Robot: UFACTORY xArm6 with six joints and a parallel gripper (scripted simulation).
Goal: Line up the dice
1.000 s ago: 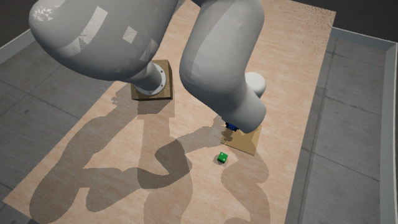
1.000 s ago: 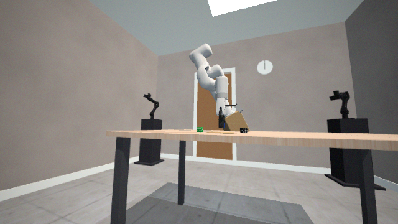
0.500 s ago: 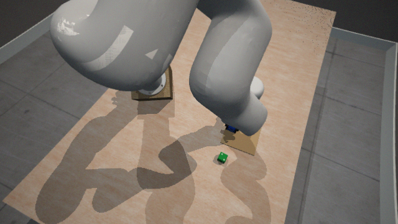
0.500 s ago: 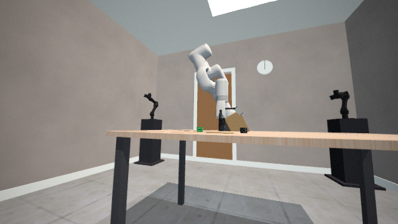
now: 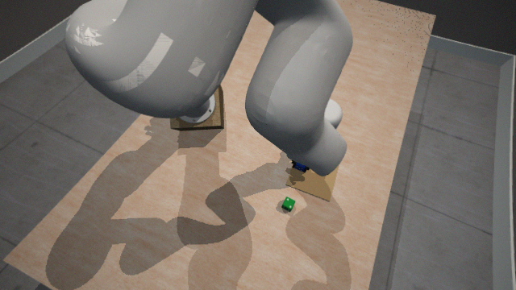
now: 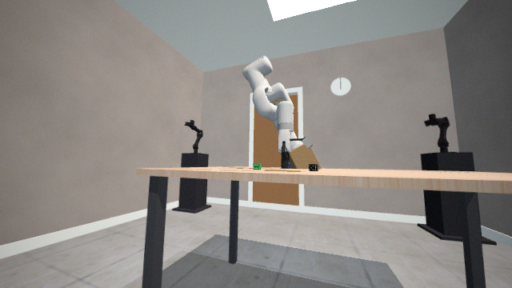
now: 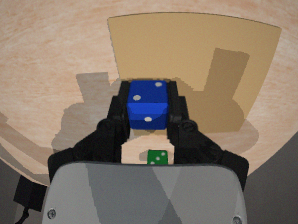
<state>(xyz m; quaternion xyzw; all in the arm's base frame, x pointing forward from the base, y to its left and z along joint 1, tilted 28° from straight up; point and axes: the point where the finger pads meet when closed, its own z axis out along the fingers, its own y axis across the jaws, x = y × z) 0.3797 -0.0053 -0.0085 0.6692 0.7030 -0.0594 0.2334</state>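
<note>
The blue die is 10 mm below my hand. Round my hand: tan mat: 50 mm ahead, 30 mm below; then green die: 10 mm ahead, 130 mm to the right, 20 mm below; then black die: 120 mm to the left, 20 mm below.
</note>
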